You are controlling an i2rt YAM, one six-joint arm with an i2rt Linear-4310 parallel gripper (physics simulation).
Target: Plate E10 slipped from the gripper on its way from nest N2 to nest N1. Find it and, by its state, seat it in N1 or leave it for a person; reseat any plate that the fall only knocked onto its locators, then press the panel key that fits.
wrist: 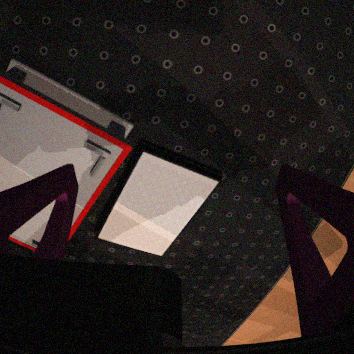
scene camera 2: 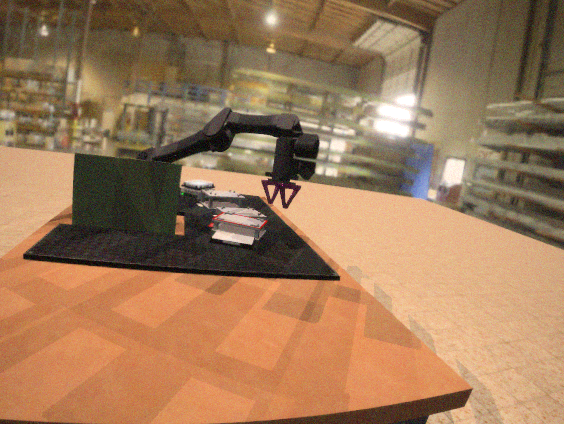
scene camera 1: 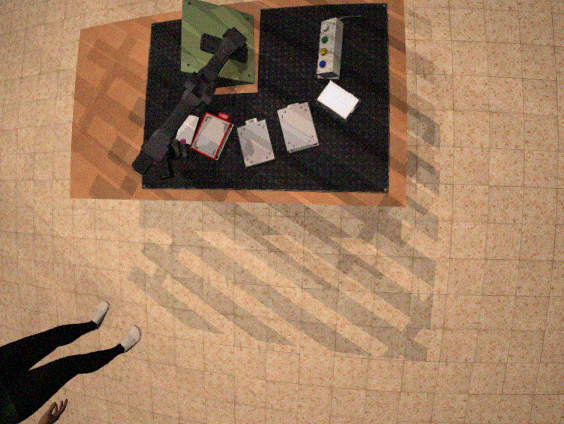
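Seen in the pictures: gripper, fingertip midpoint: [wrist: 176, 175] [scene camera 2: 277, 206] [scene camera 1: 176, 154]; arm's base at its link origin: [scene camera 2: 139, 192] [scene camera 1: 224, 48].
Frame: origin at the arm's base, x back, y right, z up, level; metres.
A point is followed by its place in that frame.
My gripper [scene camera 1: 173, 159] @(y 0.162, x -0.431, z 0.037 m) [scene camera 2: 278, 204] @(y 0.162, x -0.431, z 0.037 m) [wrist: 176, 175] @(y 0.162, x -0.431, z 0.037 m) is open and empty, its dark purple fingers wide apart above the mat's left part. A small white plate [scene camera 1: 188, 129] @(y 0.169, x -0.311, z -0.071 m) [scene camera 2: 233, 237] @(y 0.177, x -0.307, z -0.071 m) [wrist: 160, 200] @(y 0.181, x -0.324, z -0.071 m) lies between the fingertips' lines in the wrist view, below them, close beside a red-bordered unit [scene camera 1: 212, 136] @(y 0.047, x -0.349, z -0.045 m) [scene camera 2: 240, 219] @(y 0.053, x -0.343, z -0.045 m) [wrist: 65, 135] @(y 0.095, x -0.397, z -0.045 m). Whether the plate is flat or tilted is hard to tell. Two grey units [scene camera 1: 256, 143] @(y -0.134, x -0.376, z -0.061 m) [scene camera 1: 298, 127] @(y -0.303, x -0.320, z -0.028 m) stand to the right. No labels are readable. The key panel [scene camera 1: 337, 50] @(y -0.444, x -0.018, z -0.022 m) has grey, green [scene camera 1: 324, 39] @(y -0.395, x 0.024, z -0.014 m), yellow [scene camera 1: 323, 51] @(y -0.392, x -0.025, z -0.014 m) and blue [scene camera 1: 322, 64] @(y -0.389, x -0.078, z -0.014 m) keys.
A white rectangular block [scene camera 1: 338, 100] @(y -0.451, x -0.215, z -0.030 m) stands below the panel on the black mat [scene camera 1: 350, 165] @(y -0.502, x -0.453, z -0.085 m) [scene camera 2: 150, 257] @(y 0.354, x -0.080, z -0.085 m). The arm's base stands on a green board [scene camera 1: 195, 30] @(y 0.091, x 0.047, z 0.084 m) [scene camera 2: 125, 195] @(y 0.129, x 0.026, z 0.012 m) at the back. The wooden table [scene camera 1: 100, 90] @(y 0.678, x -0.091, z -0.097 m) [scene camera 2: 200, 325] @(y 0.624, x -0.192, z -0.098 m) surrounds the mat. A person's legs [scene camera 1: 65, 340] show at lower left.
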